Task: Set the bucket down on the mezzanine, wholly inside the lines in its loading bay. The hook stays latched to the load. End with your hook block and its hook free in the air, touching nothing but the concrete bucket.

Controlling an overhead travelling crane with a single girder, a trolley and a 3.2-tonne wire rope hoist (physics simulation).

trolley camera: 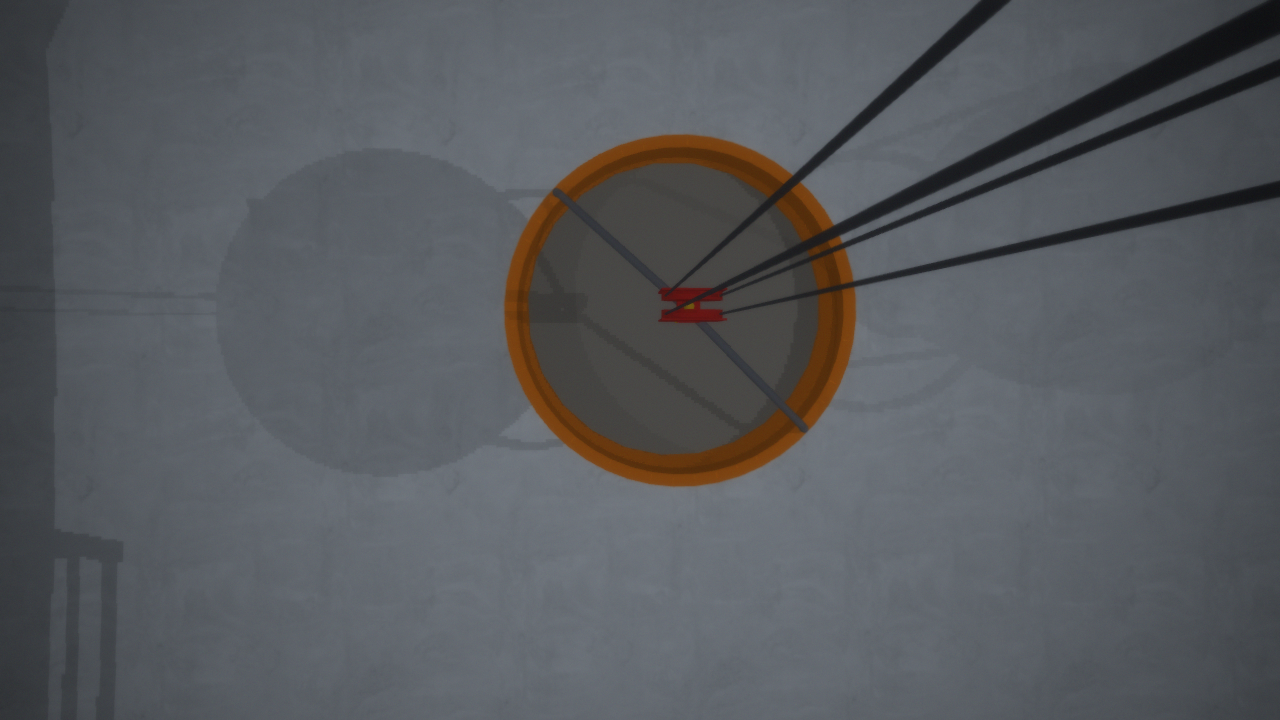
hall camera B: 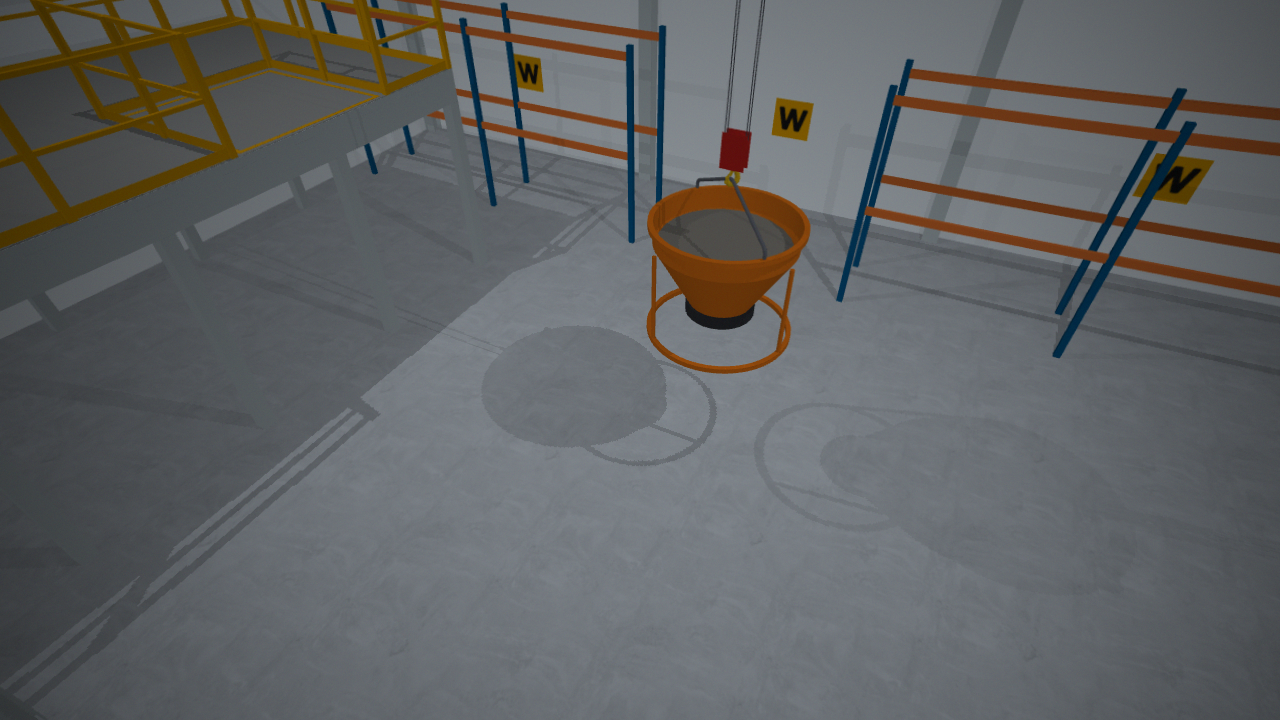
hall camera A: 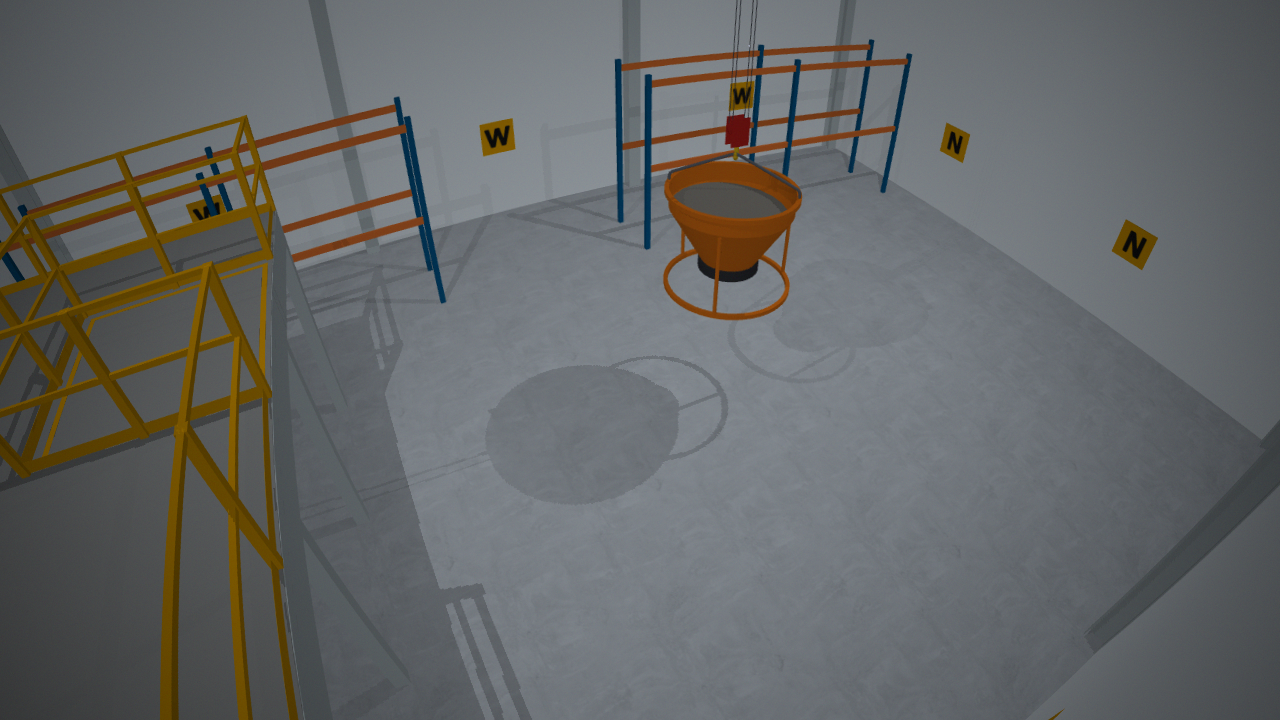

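Note:
The orange concrete bucket [hall camera A: 729, 243] [hall camera B: 723, 288] [trolley camera: 680, 477] hangs upright in the air, filled with grey material, its foot ring above the floor. My hook [hall camera A: 735, 154] [hall camera B: 732, 178] [trolley camera: 688, 306] is latched on its bail, below the red hook block [hall camera A: 737, 130] [hall camera B: 734, 150] [trolley camera: 691, 292]. The mezzanine [hall camera A: 80, 573] [hall camera B: 286, 150] stands to the left in both hall views, apart from the bucket. Its loading bay [hall camera B: 286, 102] lies at a gap in the yellow railing in hall camera B; railings partly hide its lines. The mezzanine deck does not show in the trolley view.
Yellow railings [hall camera A: 134, 198] [hall camera B: 192, 80] stand on the mezzanine. One blue and orange rack [hall camera A: 648, 161] [hall camera B: 895, 170] stands by the wall behind the bucket, and another [hall camera A: 425, 210] [hall camera B: 630, 143] stands nearer the mezzanine. Bucket shadows lie on the floor.

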